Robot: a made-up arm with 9 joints.
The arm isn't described. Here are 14 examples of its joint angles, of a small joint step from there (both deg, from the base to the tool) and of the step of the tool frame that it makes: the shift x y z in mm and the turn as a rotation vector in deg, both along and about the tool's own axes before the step.
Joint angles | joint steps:
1: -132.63 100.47 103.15 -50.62 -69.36 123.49 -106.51 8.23 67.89 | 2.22 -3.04 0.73 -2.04 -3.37 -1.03 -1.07 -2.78 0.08
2: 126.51 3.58 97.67 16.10 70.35 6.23 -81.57 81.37 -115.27 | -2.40 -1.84 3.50 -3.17 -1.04 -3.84 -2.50 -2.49 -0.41
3: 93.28 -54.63 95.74 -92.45 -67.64 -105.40 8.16 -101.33 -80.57 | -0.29 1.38 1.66 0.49 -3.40 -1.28 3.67 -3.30 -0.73
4: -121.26 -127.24 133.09 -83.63 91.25 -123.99 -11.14 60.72 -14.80 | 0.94 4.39 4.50 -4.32 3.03 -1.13 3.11 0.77 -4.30
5: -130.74 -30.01 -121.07 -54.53 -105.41 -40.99 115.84 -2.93 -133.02 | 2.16 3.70 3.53 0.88 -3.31 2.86 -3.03 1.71 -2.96
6: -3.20 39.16 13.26 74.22 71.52 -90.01 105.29 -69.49 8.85 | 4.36 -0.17 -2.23 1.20 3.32 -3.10 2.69 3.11 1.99
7: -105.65 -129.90 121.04 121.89 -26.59 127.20 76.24 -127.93 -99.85 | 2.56 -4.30 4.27 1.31 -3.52 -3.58 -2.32 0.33 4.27
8: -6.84 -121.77 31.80 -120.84 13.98 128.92 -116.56 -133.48 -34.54 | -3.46 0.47 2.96 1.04 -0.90 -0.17 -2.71 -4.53 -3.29
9: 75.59 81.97 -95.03 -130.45 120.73 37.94 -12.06 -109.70 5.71 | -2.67 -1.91 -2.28 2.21 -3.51 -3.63 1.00 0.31 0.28
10: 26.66 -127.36 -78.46 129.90 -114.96 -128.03 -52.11 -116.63 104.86 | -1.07 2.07 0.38 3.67 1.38 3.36 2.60 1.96 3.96
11: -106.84 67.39 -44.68 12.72 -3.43 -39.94 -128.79 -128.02 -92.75 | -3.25 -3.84 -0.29 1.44 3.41 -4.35 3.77 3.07 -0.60
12: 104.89 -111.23 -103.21 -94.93 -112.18 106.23 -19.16 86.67 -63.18 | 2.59 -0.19 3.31 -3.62 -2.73 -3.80 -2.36 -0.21 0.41
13: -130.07 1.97 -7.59 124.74 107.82 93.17 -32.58 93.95 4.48 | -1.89 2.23 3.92 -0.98 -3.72 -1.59 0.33 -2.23 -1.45
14: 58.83 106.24 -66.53 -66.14 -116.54 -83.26 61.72 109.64 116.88 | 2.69 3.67 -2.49 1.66 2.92 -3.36 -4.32 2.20 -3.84
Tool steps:
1: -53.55 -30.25 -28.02 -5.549 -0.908 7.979
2: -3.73 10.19 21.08 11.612 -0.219 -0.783
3: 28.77 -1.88 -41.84 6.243 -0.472 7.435
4: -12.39 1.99 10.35 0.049 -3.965 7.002
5: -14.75 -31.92 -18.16 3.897 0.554 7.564
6: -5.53 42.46 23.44 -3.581 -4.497 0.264
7: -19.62 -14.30 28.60 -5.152 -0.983 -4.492
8: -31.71 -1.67 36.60 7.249 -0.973 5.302
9: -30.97 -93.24 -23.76 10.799 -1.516 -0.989
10: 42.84 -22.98 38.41 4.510 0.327 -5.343
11: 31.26 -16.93 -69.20 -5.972 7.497 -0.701
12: -11.15 0.92 21.82 3.320 3.889 2.714
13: -9.41 4.50 -7.37 -4.189 0.425 1.359
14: -14.14 -9.98 41.07 3.437 4.440 10.134
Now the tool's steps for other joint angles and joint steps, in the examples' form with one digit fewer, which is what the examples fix.
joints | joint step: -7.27 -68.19 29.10 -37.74 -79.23 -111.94 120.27 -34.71 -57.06 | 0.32 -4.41 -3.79 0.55 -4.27 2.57 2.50 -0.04 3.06
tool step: 31.9 -1.3 0.4 2.54 0.48 -1.69
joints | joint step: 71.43 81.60 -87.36 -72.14 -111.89 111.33 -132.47 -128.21 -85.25 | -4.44 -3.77 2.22 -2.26 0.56 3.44 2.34 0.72 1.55
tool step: -24.8 48.8 24.4 -2.18 -2.00 4.34
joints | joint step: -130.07 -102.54 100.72 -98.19 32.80 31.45 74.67 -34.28 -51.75 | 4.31 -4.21 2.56 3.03 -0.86 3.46 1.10 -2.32 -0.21
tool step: 15.6 -15.3 10.4 1.45 4.17 1.64
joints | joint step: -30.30 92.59 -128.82 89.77 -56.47 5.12 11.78 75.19 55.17 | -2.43 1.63 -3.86 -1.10 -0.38 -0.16 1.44 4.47 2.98
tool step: -9.4 -46.6 83.3 3.02 -8.63 -7.04
